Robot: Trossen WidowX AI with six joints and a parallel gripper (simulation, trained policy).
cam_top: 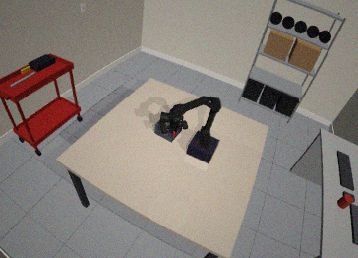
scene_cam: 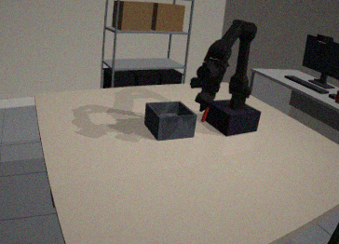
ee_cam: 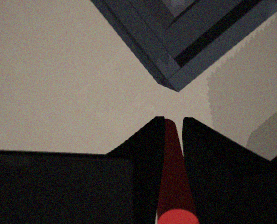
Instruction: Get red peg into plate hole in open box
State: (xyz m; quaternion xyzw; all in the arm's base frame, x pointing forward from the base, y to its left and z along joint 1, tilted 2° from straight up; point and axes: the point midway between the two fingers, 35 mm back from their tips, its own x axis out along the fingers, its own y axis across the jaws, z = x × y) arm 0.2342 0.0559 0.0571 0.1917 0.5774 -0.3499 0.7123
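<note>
Right now my gripper tip is 10 mm to the right of the red peg and 10 mm past it. Also, from my gripper tip: grey box (100 mm to the right, 100 mm below, 80 mm ahead).
</note>
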